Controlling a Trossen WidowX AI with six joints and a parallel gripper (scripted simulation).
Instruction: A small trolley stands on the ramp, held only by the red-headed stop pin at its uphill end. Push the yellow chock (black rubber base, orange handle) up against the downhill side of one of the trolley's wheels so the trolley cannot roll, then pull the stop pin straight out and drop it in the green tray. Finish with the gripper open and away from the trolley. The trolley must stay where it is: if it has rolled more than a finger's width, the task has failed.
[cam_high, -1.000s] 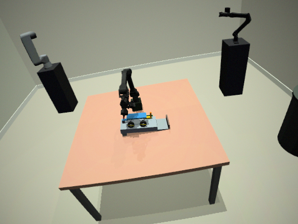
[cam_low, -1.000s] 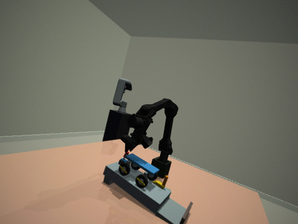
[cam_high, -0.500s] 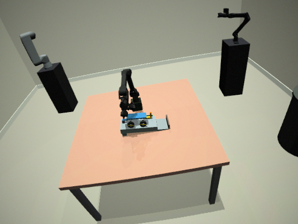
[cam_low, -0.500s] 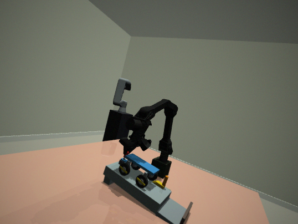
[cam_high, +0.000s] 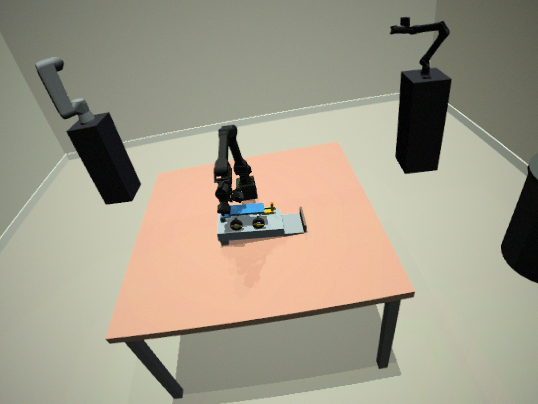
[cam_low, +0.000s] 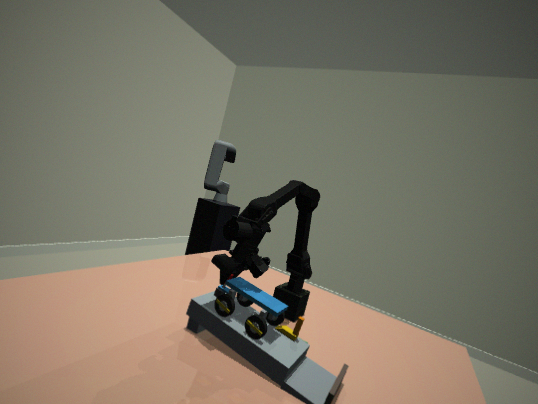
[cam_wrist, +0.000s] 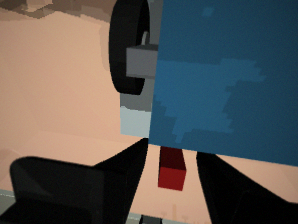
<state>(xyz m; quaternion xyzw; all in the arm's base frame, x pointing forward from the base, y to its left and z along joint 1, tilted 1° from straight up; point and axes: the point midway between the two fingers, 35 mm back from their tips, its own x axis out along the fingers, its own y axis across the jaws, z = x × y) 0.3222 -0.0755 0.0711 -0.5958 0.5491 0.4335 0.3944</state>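
Right now the yellow chock is 60 mm behind my gripper tip, 220 mm to the left of it and 50 mm below it. The rest, counted from my gripper tip: trolley: 10 mm ahead, 120 mm to the left, 20 mm below; then grey ramp: 10 mm ahead, 120 mm to the left, 90 mm below; then stop pin: right at my gripper tip.
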